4 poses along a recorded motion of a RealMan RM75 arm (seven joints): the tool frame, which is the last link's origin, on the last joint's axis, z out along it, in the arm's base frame.
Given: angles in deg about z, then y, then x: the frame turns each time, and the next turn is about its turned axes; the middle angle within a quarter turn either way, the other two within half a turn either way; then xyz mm.
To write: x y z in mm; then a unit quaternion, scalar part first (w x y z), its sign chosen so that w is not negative. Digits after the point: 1 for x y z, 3 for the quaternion.
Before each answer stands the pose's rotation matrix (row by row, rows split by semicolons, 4 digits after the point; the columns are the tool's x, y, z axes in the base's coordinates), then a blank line. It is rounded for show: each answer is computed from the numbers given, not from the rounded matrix.
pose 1, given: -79.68 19.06 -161.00 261.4 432.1 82.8
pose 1, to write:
0.1693 -0.9493 0.2650; -0.9299 -0.0648 0.3621; -0.3266 -0.3077 -0.8937

261.4 432.1 82.8 0.230 -0.729 0.644 0.021
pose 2, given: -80.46 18.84 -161.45 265.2 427.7 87.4
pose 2, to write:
0.1569 -0.9520 0.2630; -0.9333 -0.0558 0.3546; -0.3229 -0.3011 -0.8973

265.2 427.7 87.4 0.226 -0.726 0.649 0.021
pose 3, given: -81.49 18.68 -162.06 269.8 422.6 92.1
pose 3, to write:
0.1402 -0.9555 0.2595; -0.9369 -0.0432 0.3469; -0.3203 -0.2918 -0.9013

269.8 422.6 92.1 0.221 -0.722 0.655 0.021
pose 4, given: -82.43 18.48 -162.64 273.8 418.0 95.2
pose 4, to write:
0.1249 -0.9586 0.2559; -0.9402 -0.0320 0.3392; -0.3170 -0.2830 -0.9052

273.8 418.0 95.2 0.217 -0.718 0.661 0.021
